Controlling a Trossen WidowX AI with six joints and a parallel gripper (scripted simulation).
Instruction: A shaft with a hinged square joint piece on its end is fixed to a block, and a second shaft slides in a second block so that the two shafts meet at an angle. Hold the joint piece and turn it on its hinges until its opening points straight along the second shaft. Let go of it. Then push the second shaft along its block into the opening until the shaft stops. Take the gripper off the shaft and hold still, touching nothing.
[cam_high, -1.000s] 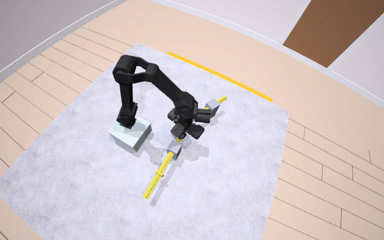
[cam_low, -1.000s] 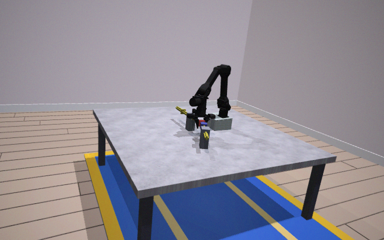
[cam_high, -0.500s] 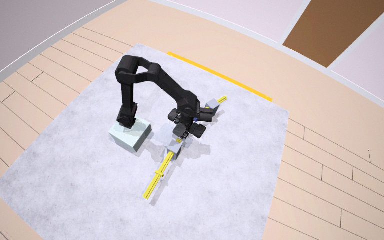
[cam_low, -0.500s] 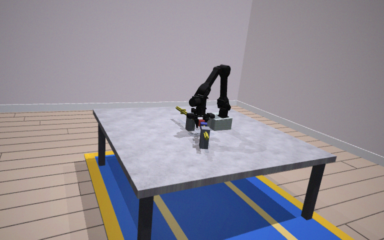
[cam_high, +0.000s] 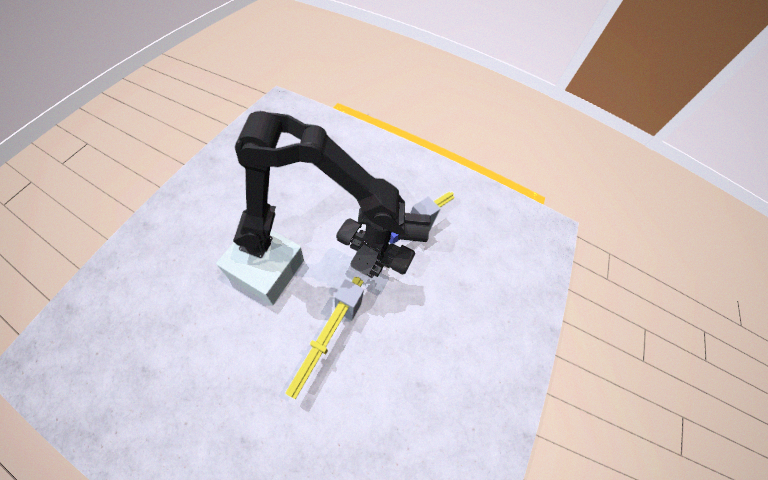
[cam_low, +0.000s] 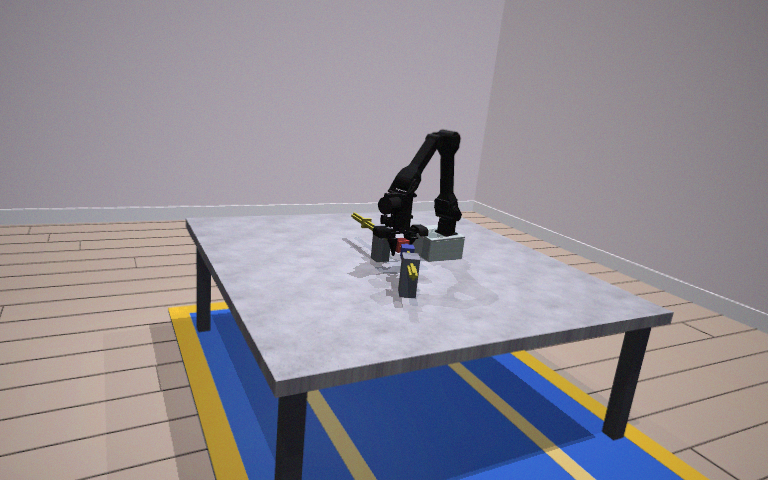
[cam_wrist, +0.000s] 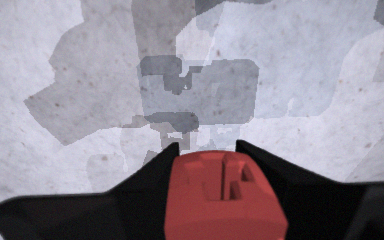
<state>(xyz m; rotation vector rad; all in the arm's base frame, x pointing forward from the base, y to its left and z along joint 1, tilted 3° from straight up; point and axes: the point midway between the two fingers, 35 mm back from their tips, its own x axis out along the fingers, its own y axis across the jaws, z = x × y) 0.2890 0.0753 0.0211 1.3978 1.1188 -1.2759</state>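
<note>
Now: the red joint piece 10 mm to the left of my gripper tip and 40 mm above it.
</note>
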